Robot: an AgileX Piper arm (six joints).
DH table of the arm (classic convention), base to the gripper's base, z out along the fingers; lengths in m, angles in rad. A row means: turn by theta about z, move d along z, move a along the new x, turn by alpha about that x. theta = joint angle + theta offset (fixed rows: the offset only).
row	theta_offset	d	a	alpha
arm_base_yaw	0	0.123	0	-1.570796
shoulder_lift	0.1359	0	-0.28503	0
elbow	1.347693	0	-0.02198	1.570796
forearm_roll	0	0.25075	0	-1.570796
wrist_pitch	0	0	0	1.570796
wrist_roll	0	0.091	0	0
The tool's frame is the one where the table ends.
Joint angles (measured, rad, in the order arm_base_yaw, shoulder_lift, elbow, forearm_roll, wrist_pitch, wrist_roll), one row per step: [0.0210, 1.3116, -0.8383, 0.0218, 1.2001, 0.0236]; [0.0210, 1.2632, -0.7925, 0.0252, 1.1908, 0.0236]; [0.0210, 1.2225, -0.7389, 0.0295, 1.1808, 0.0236]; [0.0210, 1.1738, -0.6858, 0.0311, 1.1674, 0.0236]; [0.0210, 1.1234, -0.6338, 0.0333, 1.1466, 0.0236]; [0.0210, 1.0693, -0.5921, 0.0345, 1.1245, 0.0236]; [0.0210, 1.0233, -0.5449, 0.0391, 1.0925, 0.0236]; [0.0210, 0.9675, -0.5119, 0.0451, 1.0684, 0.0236]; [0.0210, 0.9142, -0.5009, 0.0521, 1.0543, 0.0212]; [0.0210, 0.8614, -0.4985, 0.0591, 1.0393, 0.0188]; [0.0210, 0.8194, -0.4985, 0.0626, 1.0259, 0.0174]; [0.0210, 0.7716, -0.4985, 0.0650, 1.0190, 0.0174]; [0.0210, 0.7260, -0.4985, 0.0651, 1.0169, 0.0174]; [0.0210, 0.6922, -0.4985, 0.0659, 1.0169, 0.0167]
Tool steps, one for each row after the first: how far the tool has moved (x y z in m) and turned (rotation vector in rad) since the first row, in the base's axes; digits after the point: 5 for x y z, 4 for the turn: [-0.01237, 0.00002, -0.00141, 0.0033, -0.0118, -0.0015]; [-0.02499, 0.00011, -0.00671, 0.0071, -0.0088, -0.0034]; [-0.03800, -0.00004, -0.01102, 0.0086, -0.0178, -0.0044]; [-0.05015, -0.00014, -0.01543, 0.0108, -0.0370, -0.0058]; [-0.06061, -0.00029, -0.01745, 0.0124, -0.0714, -0.0068]; [-0.07004, -0.00016, -0.02249, 0.0169, -0.1021, -0.0096]; [-0.07854, 0.00010, -0.02328, 0.0231, -0.1489, -0.0127]; [-0.08411, 0.00051, -0.01933, 0.0306, -0.2052, -0.0132]; [-0.08848, 0.00093, -0.01342, 0.0383, -0.2705, -0.0135]; [-0.09181, 0.00109, -0.00827, 0.0426, -0.3258, -0.0133]; [-0.09658, 0.00116, -0.00280, 0.0462, -0.3805, -0.0136]; [-0.10176, 0.00105, 0.00206, 0.0476, -0.4281, -0.0129]; [-0.10587, 0.00102, 0.00546, 0.0492, -0.4619, -0.0119]
